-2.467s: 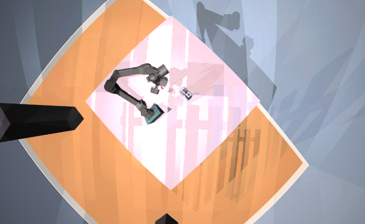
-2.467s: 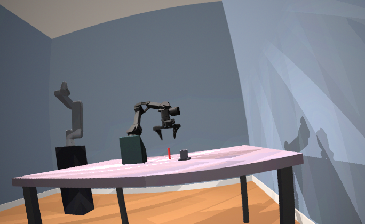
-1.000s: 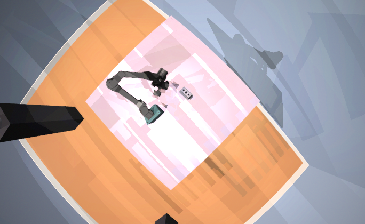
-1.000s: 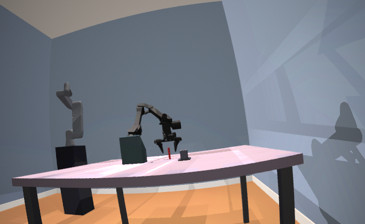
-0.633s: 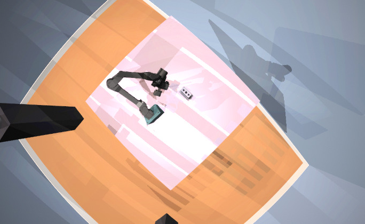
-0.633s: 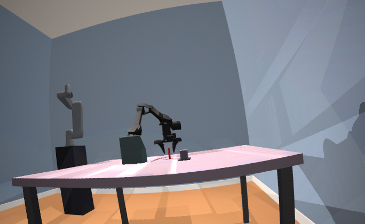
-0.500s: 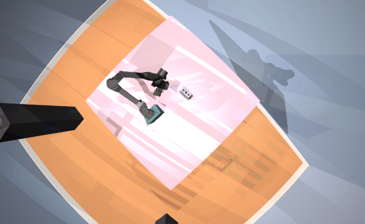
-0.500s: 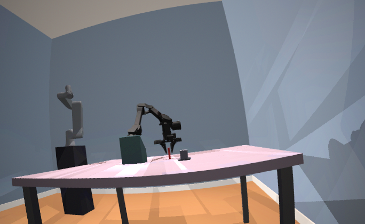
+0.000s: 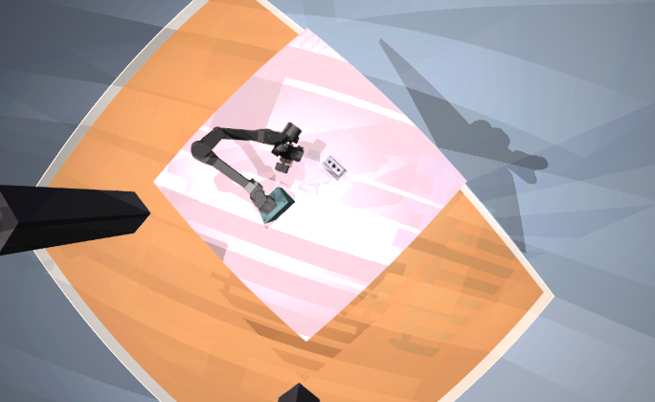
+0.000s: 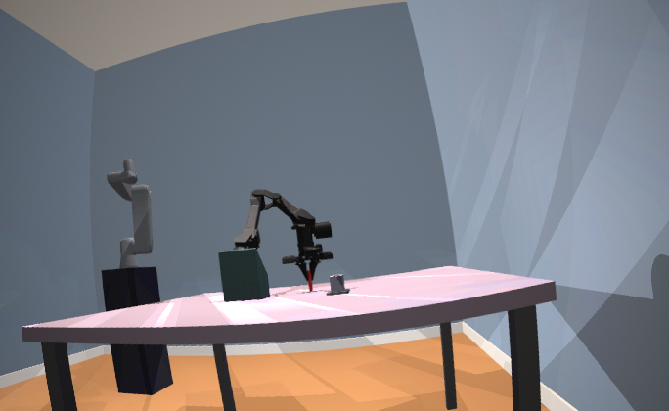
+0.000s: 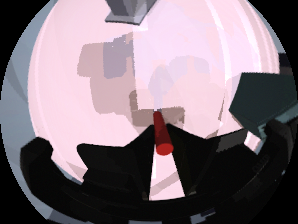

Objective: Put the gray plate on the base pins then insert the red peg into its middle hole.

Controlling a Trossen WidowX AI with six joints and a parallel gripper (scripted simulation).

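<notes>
Right now the gray plate is 130 mm ahead of my gripper tip and 190 mm to the right of it. The rest, counted from my gripper tip: dark base (130 mm ahead, 190 mm to the right, 30 mm below); red peg (right at my gripper tip).
</notes>
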